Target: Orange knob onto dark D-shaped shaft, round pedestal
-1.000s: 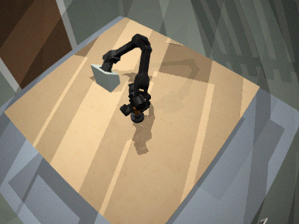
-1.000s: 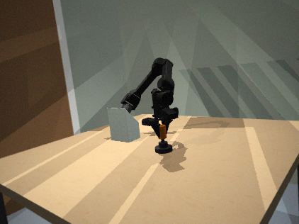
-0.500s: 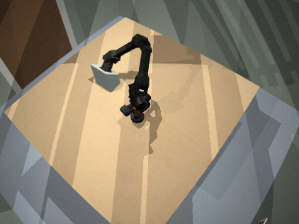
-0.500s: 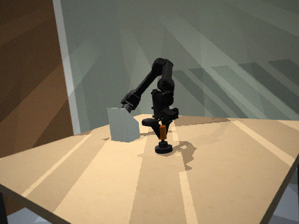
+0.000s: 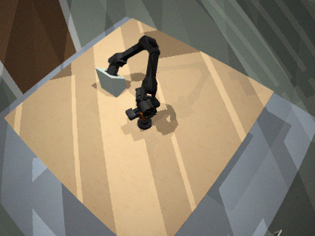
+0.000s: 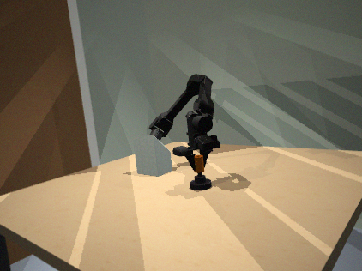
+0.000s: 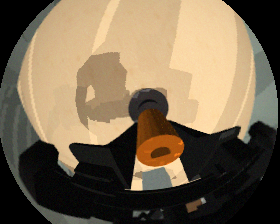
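Now: gripper tip 20 mm below the orange knob. Also, from my gripper tip: dark round pedestal: 40 mm below.
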